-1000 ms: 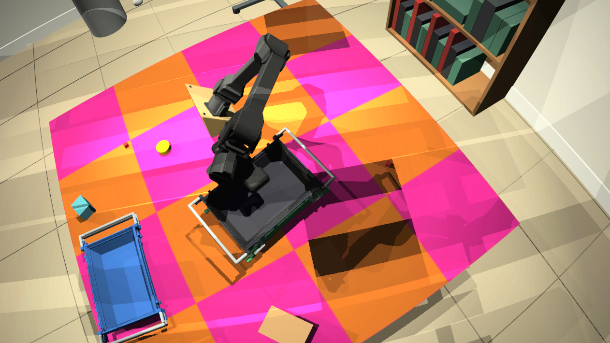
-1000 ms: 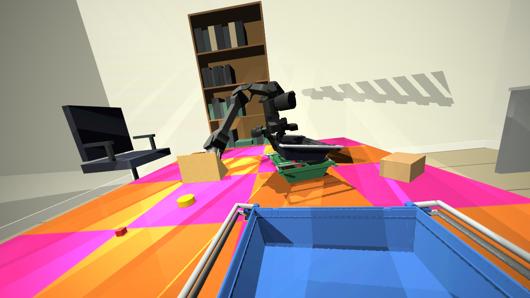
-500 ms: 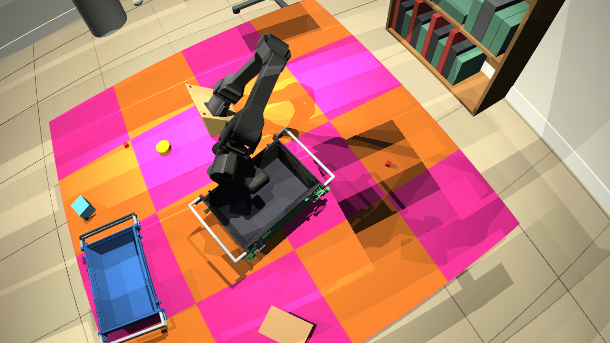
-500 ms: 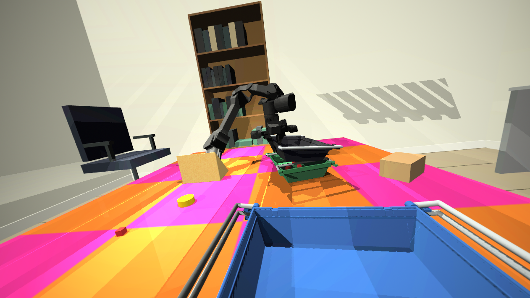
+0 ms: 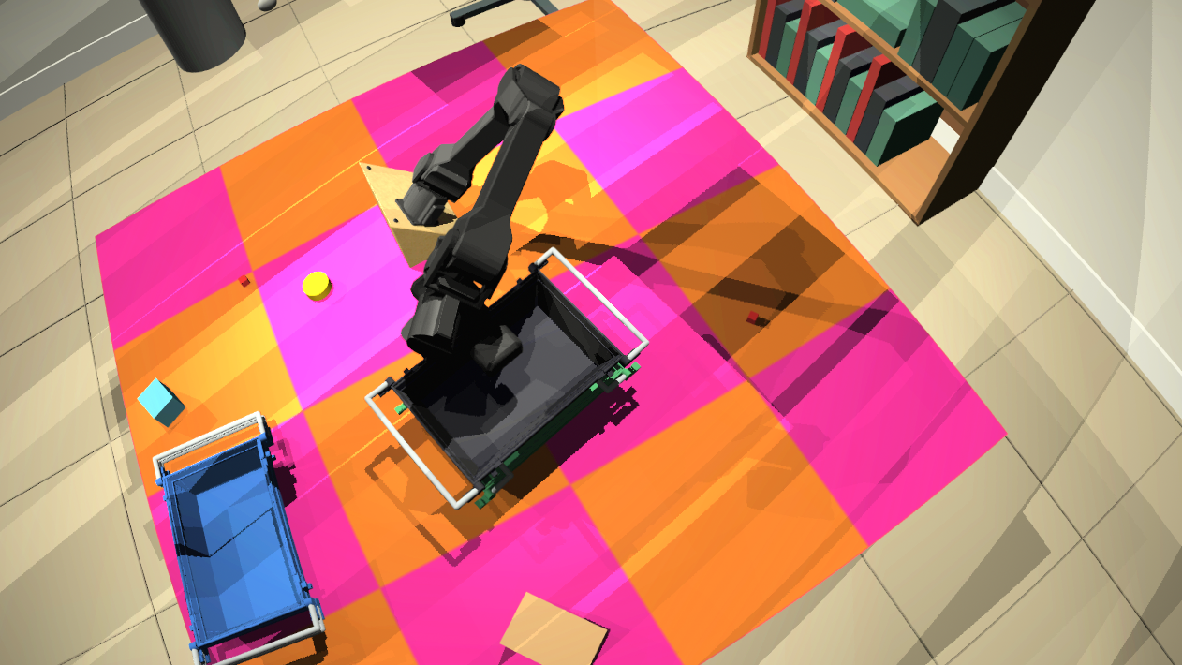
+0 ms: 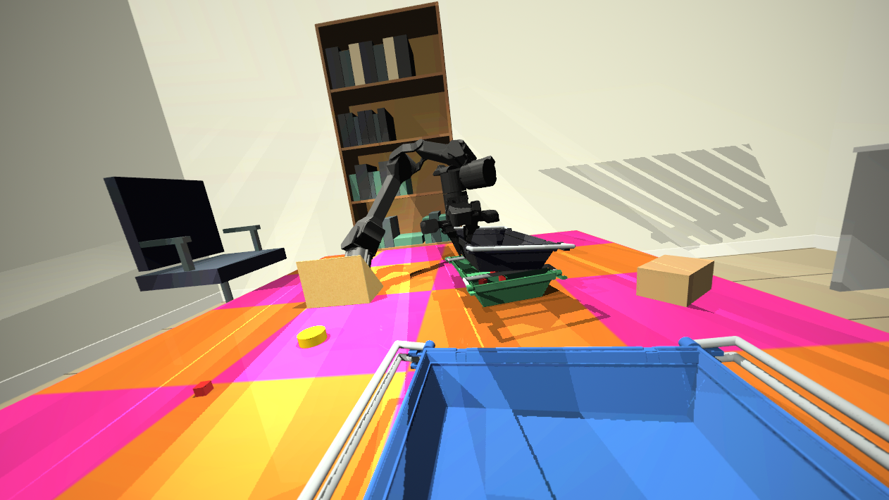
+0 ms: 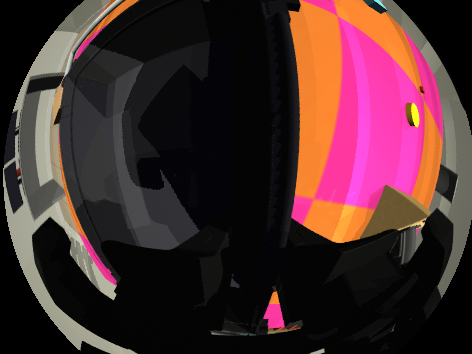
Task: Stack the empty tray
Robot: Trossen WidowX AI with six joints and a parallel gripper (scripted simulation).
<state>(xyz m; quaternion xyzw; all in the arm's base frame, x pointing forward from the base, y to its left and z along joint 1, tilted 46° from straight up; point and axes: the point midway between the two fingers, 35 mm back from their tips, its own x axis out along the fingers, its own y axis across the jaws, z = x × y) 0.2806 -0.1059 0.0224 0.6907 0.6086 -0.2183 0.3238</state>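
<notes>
Now: the black tray 8 cm ahead of my gripper tip, 2 cm above it and 1 cm to the left of it. Also, from my gripper tip: cyan cube: 51 cm to the right, 30 cm behind, 7 cm below; then yellow disc: 33 cm behind, 16 cm to the right, 8 cm below; then cardboard box: 40 cm ahead, 16 cm to the right, 6 cm below.
</notes>
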